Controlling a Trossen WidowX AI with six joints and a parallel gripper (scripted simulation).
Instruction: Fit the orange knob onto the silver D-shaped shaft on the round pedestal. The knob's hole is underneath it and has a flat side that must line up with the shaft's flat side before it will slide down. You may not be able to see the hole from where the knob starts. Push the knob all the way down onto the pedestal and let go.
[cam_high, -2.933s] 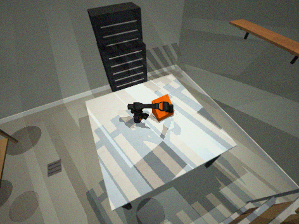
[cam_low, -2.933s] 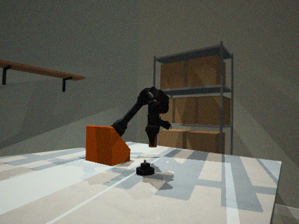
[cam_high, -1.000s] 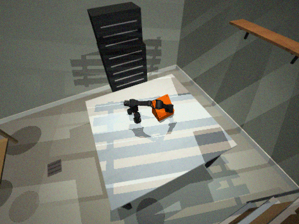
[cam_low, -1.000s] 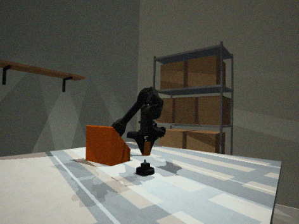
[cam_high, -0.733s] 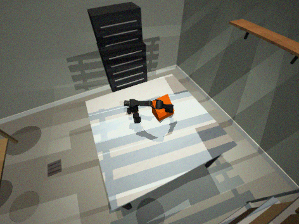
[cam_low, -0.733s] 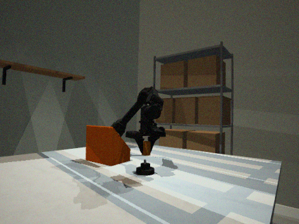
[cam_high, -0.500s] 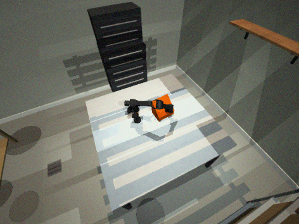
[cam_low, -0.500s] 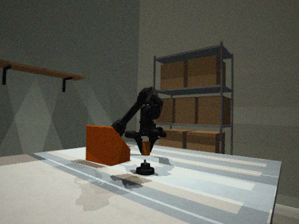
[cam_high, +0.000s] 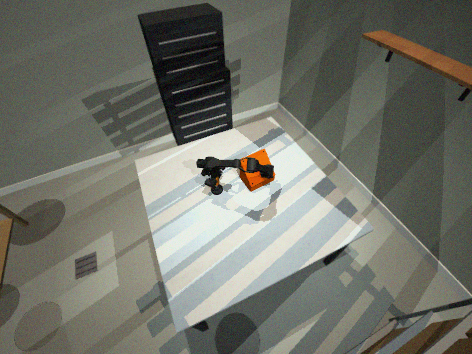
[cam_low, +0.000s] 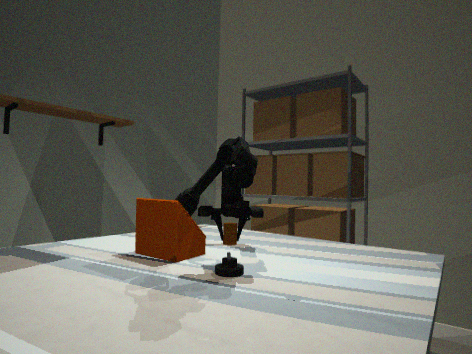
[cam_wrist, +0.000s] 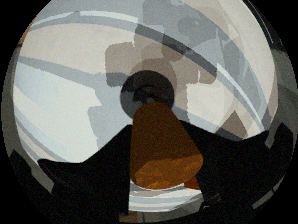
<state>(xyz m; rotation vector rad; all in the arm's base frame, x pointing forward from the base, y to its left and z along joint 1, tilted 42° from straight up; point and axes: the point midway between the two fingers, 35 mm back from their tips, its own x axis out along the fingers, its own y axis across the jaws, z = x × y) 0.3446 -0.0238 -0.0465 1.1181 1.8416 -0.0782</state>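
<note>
Now: the round pedestal 60 mm below my gripper tip. Also, from my gripper tip: orange knob: 30 mm above.
</note>
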